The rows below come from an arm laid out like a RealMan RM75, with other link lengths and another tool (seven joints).
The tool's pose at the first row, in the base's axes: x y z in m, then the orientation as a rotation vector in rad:
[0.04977 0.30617 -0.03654 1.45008 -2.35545 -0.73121]
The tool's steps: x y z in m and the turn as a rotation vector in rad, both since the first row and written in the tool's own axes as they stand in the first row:
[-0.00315 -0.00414 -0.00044 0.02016 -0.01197 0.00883]
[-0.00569 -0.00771 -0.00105 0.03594 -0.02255 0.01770]
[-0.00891 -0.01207 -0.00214 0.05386 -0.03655 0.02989]
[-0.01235 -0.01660 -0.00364 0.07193 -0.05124 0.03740]
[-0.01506 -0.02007 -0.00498 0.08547 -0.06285 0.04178]
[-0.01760 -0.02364 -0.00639 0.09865 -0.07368 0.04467]
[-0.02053 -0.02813 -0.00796 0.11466 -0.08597 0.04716]
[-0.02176 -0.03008 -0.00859 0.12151 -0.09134 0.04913]
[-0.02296 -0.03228 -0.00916 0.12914 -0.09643 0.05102]
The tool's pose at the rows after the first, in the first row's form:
[0.05452 0.30733 -0.03838 1.44647 -2.38333 -0.71788]
[0.05864 0.30810 -0.03978 1.44089 -2.40710 -0.70786]
[0.06390 0.30906 -0.04120 1.43147 -2.43671 -0.69752]
[0.06958 0.31005 -0.04237 1.42794 -2.46439 -0.68866]
[0.07406 0.31081 -0.04310 1.42677 -2.48491 -0.68276]
[0.07857 0.31137 -0.04383 1.42737 -2.50381 -0.67687]
[0.08402 0.31190 -0.04493 1.42942 -2.52557 -0.66908]
[0.08634 0.31210 -0.04545 1.42904 -2.53545 -0.66556]
[0.08881 0.31220 -0.04616 1.42906 -2.54560 -0.66089]

